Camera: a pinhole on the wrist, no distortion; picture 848 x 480 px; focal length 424.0 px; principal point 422.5 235.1 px. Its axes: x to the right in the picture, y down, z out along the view. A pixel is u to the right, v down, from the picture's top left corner.
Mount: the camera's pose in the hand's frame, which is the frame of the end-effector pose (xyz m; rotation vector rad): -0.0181 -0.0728 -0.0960 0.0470 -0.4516 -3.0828
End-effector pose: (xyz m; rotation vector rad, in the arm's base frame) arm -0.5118 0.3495 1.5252 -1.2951 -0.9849 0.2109
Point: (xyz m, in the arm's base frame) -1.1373 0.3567 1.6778
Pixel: outside the picture
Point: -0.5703 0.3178 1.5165
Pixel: 546 188
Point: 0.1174 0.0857 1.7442
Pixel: behind the camera
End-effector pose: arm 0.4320 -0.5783 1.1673 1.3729 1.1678 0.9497
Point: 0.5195 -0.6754 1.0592
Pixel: 522 412
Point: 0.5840 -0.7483 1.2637
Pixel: 571 94
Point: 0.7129 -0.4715 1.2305
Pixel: 202 153
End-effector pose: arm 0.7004 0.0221 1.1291 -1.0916 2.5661 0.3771
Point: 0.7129 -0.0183 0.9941
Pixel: 222 321
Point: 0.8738 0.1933 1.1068
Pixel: 778 236
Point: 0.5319 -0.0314 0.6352
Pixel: 100 278
